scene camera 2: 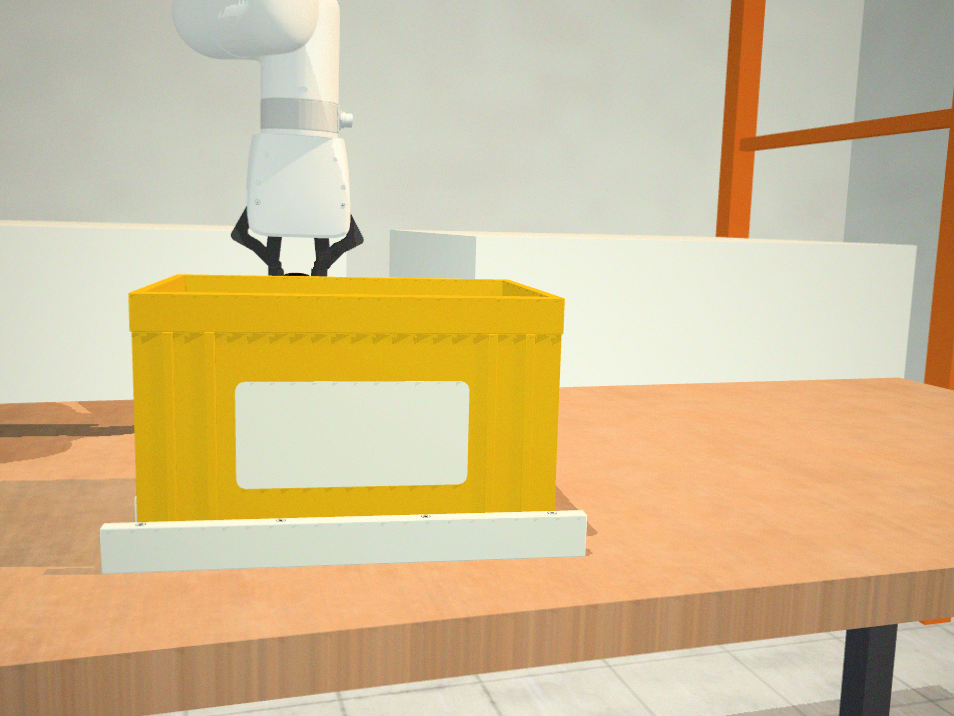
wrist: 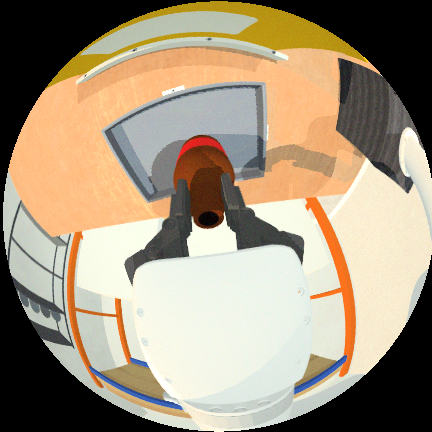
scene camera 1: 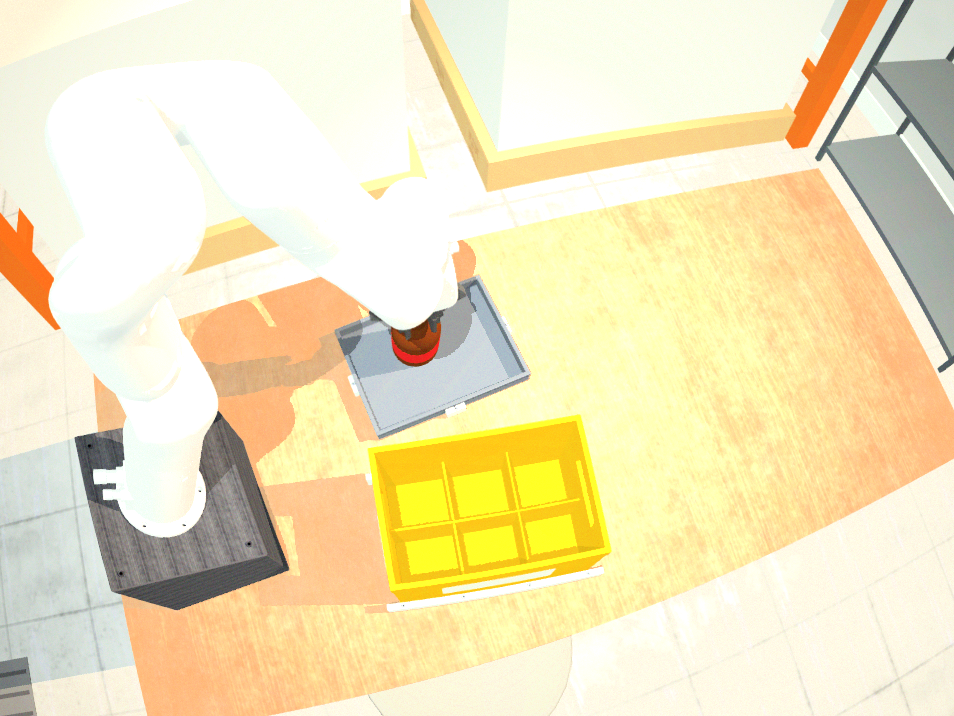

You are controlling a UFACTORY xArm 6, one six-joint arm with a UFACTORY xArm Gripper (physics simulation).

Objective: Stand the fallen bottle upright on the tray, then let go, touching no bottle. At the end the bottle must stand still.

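Frame: origin at the arm's base, x ahead, y left, z up, level; millimetres.
Where they show: gripper, fingertip midpoint: [wrist: 204,186] [scene camera 1: 418,327]; arm's base, origin of the base link: [scene camera 1: 160,492].
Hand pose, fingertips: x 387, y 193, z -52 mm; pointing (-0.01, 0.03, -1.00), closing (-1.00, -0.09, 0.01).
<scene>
Things, the pixels of their top centre, and the offset from my fingertips. "spot": a spot on its surface instead.
- brown bottle, middle of its top: [wrist: 210,229] [scene camera 1: 413,303] 2 mm back, 20 mm left, 34 mm up
- grey tray, surface spot: [scene camera 1: 439,390] spot: 18 mm ahead, 48 mm right, 127 mm down
- yellow crate, middle of its top: [scene camera 2: 351,284] [scene camera 1: 488,502] 35 mm ahead, 275 mm right, 43 mm up
- white strip, surface spot: [scene camera 2: 342,541] [scene camera 1: 491,596] spot: 23 mm ahead, 379 mm right, 116 mm down
The brown bottle [scene camera 1: 415,353] [wrist: 201,162] with a red band stands upright or close to it, mouth up, over the grey tray [scene camera 1: 439,390] [wrist: 225,107], towards the tray's back side. My gripper [scene camera 1: 421,329] [scene camera 2: 297,269] [wrist: 204,186] points down and is shut on the bottle's neck, one black finger on each side. The mouth shows between the fingers in the wrist view. In scene camera 2, the crate hides the tray and nearly all of the bottle. I cannot tell whether the bottle's base touches the tray floor.
A yellow crate [scene camera 1: 481,454] [scene camera 2: 500,354] with several compartments stands in front of the tray, with a white strip [scene camera 1: 493,590] [scene camera 2: 342,541] along its front. The arm's dark base block [scene camera 1: 184,566] is at the left. Low white walls stand behind the table.
</scene>
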